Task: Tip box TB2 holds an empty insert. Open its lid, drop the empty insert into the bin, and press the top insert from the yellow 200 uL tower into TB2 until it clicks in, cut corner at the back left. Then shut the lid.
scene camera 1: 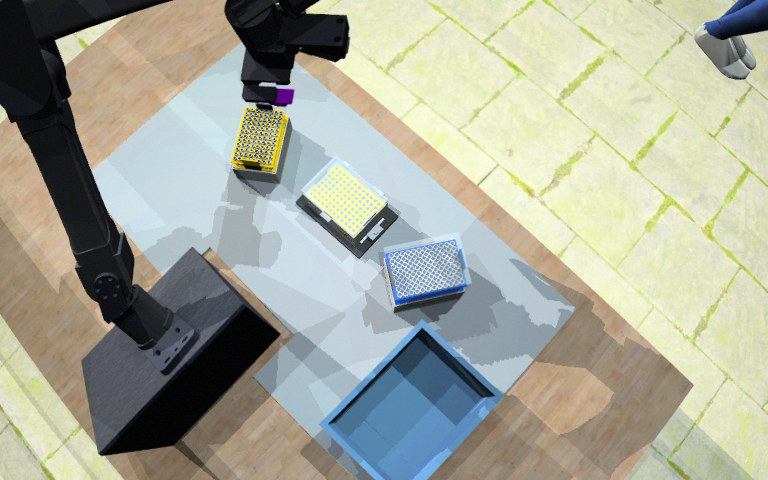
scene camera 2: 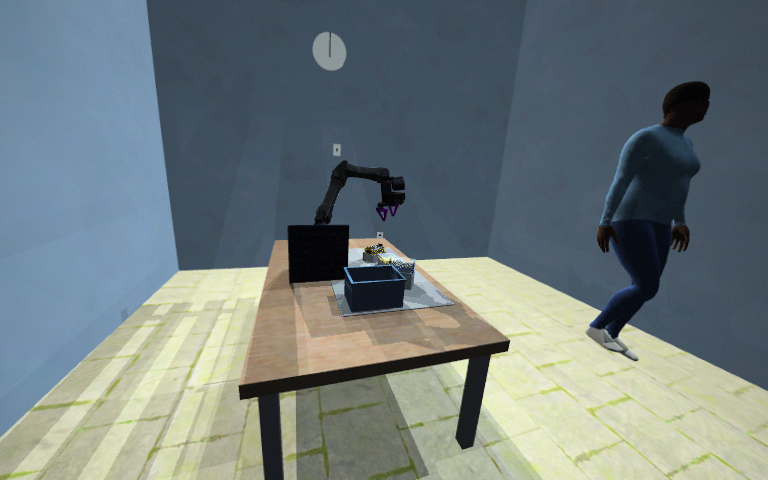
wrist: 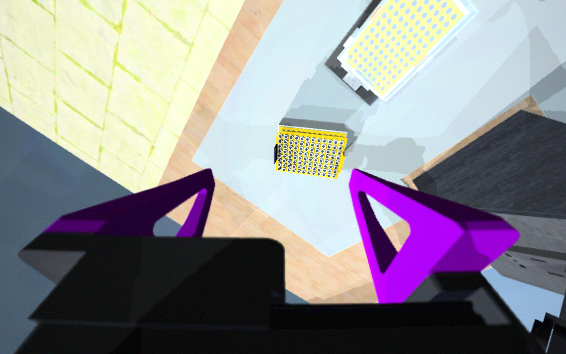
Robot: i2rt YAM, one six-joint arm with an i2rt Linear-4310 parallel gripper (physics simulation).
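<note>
The yellow tower (scene camera 1: 258, 135) (scene camera 2: 372, 254) (wrist: 311, 152) stands at the far end of the mat, with a yellow insert full of tips on top. Tip box TB2 (scene camera 1: 344, 199) (wrist: 405, 45) sits on a dark base beside it. Its clear lid looks shut over a yellow insert with open holes; its label and cut corner are too small to tell. My gripper (scene camera 1: 274, 97) (scene camera 2: 387, 216) (wrist: 282, 176) is open and empty, high above the tower's far end. One finger is largely hidden in the first scene view. The blue bin (scene camera 1: 372, 376) (scene camera 2: 373, 294) stands at the mat's near end.
A blue-and-white tip box (scene camera 1: 427, 270) (scene camera 2: 406, 271) with a clear cover stands between TB2 and the bin. The black base block (scene camera 1: 113, 390) (scene camera 2: 318, 254) (wrist: 500, 160) carries the arm beside the grey mat (scene camera 1: 186, 147). A person (scene camera 2: 651, 175) is on the floor beyond the table.
</note>
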